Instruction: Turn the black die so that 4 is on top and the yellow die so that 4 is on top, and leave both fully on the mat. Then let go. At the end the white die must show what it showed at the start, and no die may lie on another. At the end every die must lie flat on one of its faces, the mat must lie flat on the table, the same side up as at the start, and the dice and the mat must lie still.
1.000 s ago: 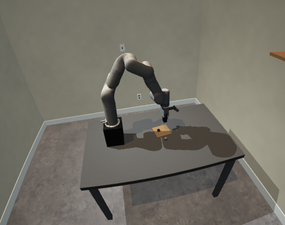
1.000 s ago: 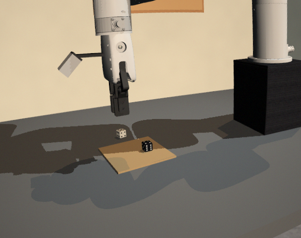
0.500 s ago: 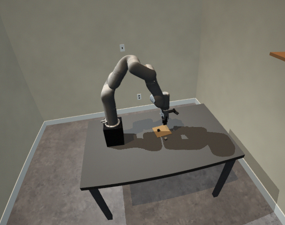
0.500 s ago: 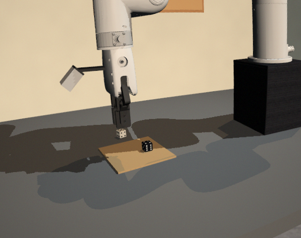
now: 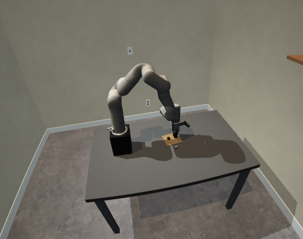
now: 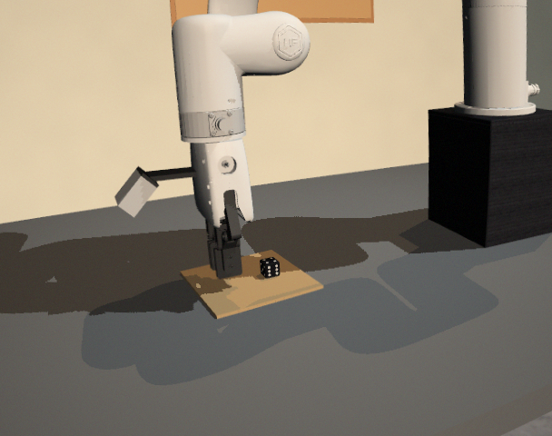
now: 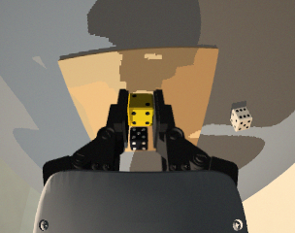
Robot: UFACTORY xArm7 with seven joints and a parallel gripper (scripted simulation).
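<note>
The tan mat lies 30 mm behind my hand and 40 mm below it. From my hand the other things lie so: yellow die: 10 mm below; then black die: 60 mm behind, 10 mm to the left, 30 mm below; then white die: 40 mm behind, 120 mm to the right, 30 mm below.
</note>
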